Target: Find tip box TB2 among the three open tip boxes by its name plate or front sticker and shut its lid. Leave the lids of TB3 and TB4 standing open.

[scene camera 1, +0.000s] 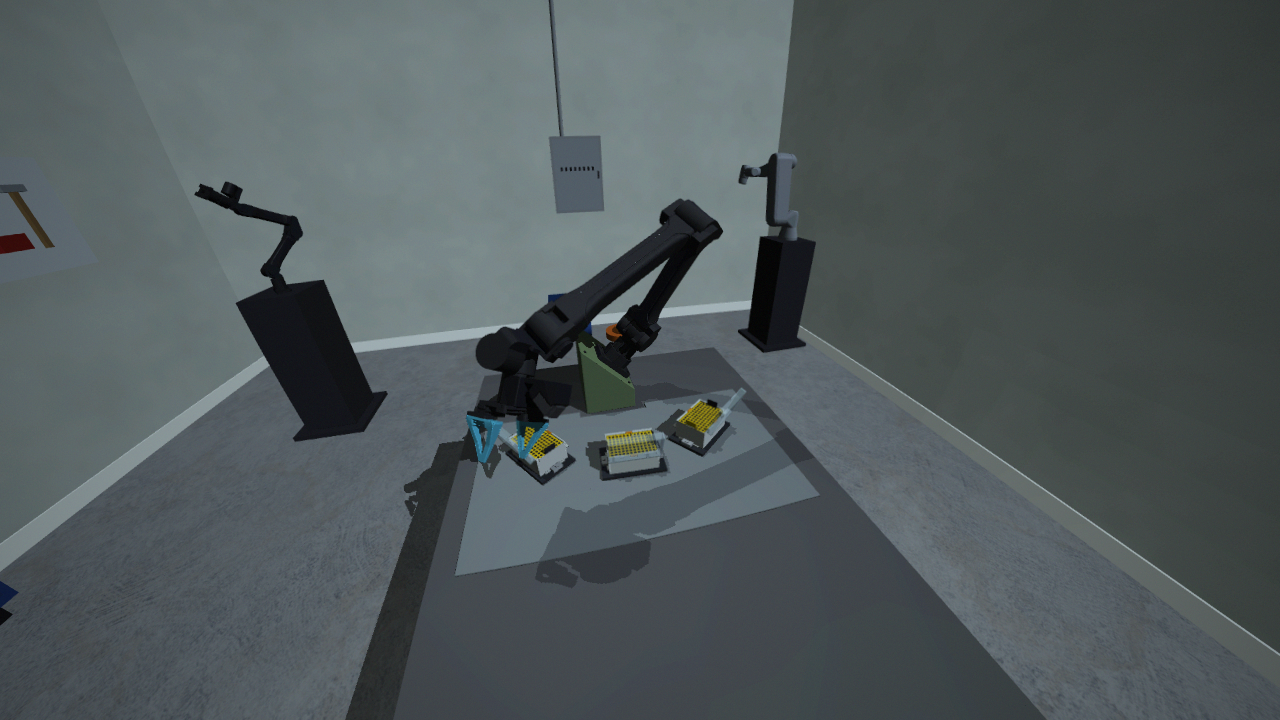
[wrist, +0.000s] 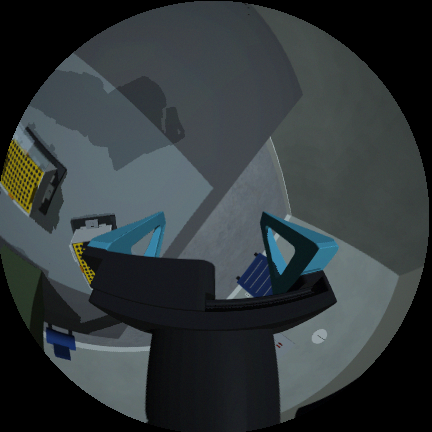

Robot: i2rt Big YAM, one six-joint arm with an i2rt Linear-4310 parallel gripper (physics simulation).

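Places are measured from the arm's base along level axes (x ahead, y left, z up), in centimetres.
Pixels of known places: gripper, fingertip midpoint: (scene camera 1: 503, 460) (wrist: 212, 216); arm's base, link origin: (scene camera 1: 610, 362).
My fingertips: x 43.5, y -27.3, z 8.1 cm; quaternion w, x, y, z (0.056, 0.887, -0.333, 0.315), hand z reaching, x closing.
Ahead of a thing's pixels: the offset from my fingertips to its top centre. "spot": to the spot under its first point. Level surfaces: height alone.
Three tip boxes with yellow racks stand on the pale mat @[dz -19.6 cm] (scene camera 1: 510, 537) (wrist: 175, 187). The left box @[dx -20.1, dy +3.7, dz -12.1 cm] (scene camera 1: 543, 453) (wrist: 84, 265) is partly hidden by a finger in both views. A pale part of its lid shows at its left side in the scene view. The middle box @[spot: dx -6.8, dy +25.1, dz -12.9 cm] (scene camera 1: 633, 459) (wrist: 21, 175) has a clear lid that is hard to make out. The right box @[dx -18.0, dy +46.8, dz -12.1 cm] (scene camera 1: 699, 425) has its lid @[spot: dx -11.1, dy +52.0, dz -5.4 cm] (scene camera 1: 735, 401) standing open, leaning right. The name plates and stickers are too small to read, so I cannot tell which is TB2. My gripper (scene camera 1: 505, 457) (wrist: 212, 216) is open and empty at the left box's left side.
The green base bracket (scene camera 1: 604, 380) stands behind the boxes. The arm arches above them from the back. The dark table surface @[dz -19.9 cm] (scene camera 1: 680, 626) extends in front of the mat. Two black pedestals (scene camera 1: 308, 358) (scene camera 1: 781, 291) with small arms stand beyond the table on either side.
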